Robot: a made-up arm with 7 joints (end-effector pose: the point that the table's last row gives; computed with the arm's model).
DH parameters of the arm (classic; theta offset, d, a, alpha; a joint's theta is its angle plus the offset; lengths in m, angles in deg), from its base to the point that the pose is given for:
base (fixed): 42.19 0 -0.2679 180
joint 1: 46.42 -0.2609 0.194 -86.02
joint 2: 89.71 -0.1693 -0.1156 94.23
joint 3: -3.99 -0.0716 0.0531 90
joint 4: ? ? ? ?
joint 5: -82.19 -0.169 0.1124 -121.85
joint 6: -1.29 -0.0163 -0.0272 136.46
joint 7: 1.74 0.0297 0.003 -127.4
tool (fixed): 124.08 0.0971 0 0
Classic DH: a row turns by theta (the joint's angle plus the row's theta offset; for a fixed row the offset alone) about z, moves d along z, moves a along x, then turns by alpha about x.
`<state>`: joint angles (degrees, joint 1 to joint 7).
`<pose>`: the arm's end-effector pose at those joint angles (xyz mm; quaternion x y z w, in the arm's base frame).
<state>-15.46 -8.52 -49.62 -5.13 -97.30 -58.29 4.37</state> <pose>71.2 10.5 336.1 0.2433 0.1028 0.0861 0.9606</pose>
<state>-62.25 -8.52 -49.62 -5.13 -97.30 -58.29 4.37</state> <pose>-152.6 147.0 336.1 0.1825 0.1909 0.4605 0.8475</pose>
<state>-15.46 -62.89 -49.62 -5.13 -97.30 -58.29 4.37</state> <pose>77.9 20.0 221.4 0.1664 0.5362 -0.0108 0.8274</pose>
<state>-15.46 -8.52 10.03 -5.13 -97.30 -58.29 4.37</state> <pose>90.2 -130.3 196.2 0.6844 0.1618 0.0197 0.7107</pose>
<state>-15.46 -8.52 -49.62 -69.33 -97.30 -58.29 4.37</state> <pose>-61.6 74.0 438.6 0.2854 -0.1361 0.5471 0.7751</pose>
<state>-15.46 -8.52 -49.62 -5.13 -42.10 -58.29 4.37</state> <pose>33.3 18.7 397.8 -0.1454 -0.0338 -0.1539 0.9768</pose>
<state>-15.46 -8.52 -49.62 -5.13 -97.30 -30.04 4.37</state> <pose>53.4 -4.5 333.1 0.2852 0.0079 0.3031 0.9093</pose>
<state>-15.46 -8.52 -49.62 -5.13 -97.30 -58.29 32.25</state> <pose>89.9 42.3 340.5 0.0596 0.2247 -0.0146 0.9725</pose>
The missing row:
joint 4: -21.23 -0.0442 0.0217 62.22
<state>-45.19 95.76 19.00 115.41 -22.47 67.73 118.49</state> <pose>40.5 100.3 244.7 -0.4635 -0.1491 0.3703 0.7911</pose>
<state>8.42 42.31 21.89 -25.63 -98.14 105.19 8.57</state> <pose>158.9 -271.0 254.5 0.2105 0.7691 -0.5274 0.2933</pose>
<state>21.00 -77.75 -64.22 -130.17 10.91 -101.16 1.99</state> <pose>72.6 -181.3 543.3 0.2069 -0.1676 -0.4893 0.8305</pose>
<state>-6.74 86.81 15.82 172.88 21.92 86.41 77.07</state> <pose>217.3 -102.7 197.8 -0.2390 0.5826 0.5920 0.5030</pose>
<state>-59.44 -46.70 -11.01 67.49 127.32 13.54 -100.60</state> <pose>-172.5 104.6 59.8 -0.5293 0.8149 0.1318 0.1959</pose>
